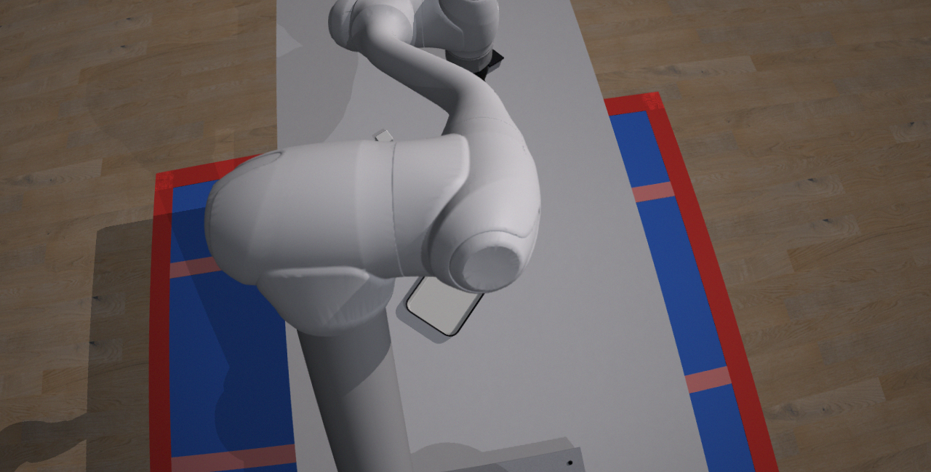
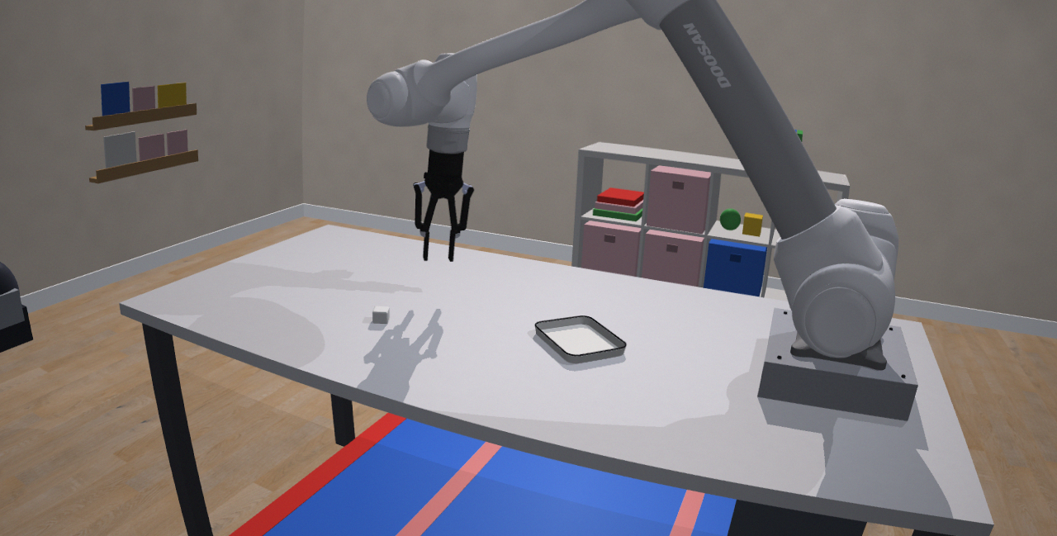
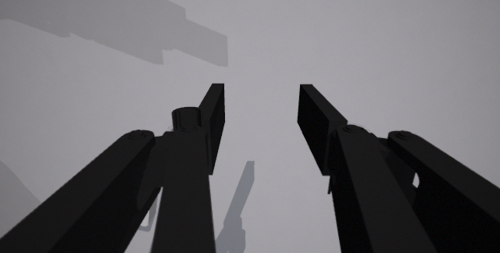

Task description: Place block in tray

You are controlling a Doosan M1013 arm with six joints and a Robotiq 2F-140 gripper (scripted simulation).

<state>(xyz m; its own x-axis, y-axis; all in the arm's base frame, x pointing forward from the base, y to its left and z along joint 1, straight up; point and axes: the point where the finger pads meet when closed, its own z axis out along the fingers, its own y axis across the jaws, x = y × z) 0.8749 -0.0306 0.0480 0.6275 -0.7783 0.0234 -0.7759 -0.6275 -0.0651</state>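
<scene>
Now: hand 20 mm short of the small white block, 200 mm to the right of it and 100 mm above it. The rest, counted from my hand: white tray (380 mm behind, 90 mm to the left, 100 mm below).
</scene>
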